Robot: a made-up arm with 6 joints.
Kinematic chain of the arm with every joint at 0, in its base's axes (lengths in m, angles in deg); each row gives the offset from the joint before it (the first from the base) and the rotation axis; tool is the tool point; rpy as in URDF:
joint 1: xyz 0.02 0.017 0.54 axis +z
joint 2: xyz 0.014 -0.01 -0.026 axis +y
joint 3: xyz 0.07 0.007 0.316 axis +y
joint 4: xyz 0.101 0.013 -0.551 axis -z
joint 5: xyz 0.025 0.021 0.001 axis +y
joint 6: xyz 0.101 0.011 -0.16 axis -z
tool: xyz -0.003 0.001 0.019 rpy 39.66 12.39 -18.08
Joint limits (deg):
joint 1: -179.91..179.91
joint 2: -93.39..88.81
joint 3: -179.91..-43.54
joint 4: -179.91..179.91
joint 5: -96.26..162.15
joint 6: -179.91..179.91
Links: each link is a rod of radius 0.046 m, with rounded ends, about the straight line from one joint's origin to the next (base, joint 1, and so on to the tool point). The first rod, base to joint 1, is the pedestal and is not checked.
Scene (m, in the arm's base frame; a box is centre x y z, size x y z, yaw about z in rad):
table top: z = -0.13
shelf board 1: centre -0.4 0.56 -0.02 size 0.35 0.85 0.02 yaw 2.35
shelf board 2: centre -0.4 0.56 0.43 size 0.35 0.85 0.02 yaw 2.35
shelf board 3: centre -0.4 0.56 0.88 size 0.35 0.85 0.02 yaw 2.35
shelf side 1: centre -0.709 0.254 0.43 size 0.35 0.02 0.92 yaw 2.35
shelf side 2: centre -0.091 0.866 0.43 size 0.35 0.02 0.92 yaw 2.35
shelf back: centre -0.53 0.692 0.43 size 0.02 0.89 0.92 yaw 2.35
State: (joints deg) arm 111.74 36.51 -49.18 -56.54 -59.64 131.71
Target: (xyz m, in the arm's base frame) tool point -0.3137 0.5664 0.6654
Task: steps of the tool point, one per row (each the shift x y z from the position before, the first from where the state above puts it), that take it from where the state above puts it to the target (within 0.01 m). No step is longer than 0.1 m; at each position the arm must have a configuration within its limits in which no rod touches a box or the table.
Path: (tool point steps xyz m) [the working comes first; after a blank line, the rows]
Joints at the target: 104.47 5.57 -58.05 -55.48 -72.82 131.83
Straight joint move there: touches shelf board 2.

1: 0.0353 -0.0527 -0.0094
2: 0.0427 -0.0502 -0.0024
3: 0.0487 -0.0439 0.0037
4: 0.0527 -0.0348 0.0081
5: 0.0071 0.0568 0.0773
6: 0.0141 0.0369 0.0852
7: 0.0188 0.0156 0.0883
8: 0.0212 -0.0060 0.0866
9: 0.0211 -0.0265 0.0804
10: -0.0510 0.0368 0.0021
11: -0.0480 0.0393 0.0043
12: -0.0432 0.0427 0.0033
13: -0.0370 0.0458 -0.0011
14: -0.0305 0.0478 -0.0085

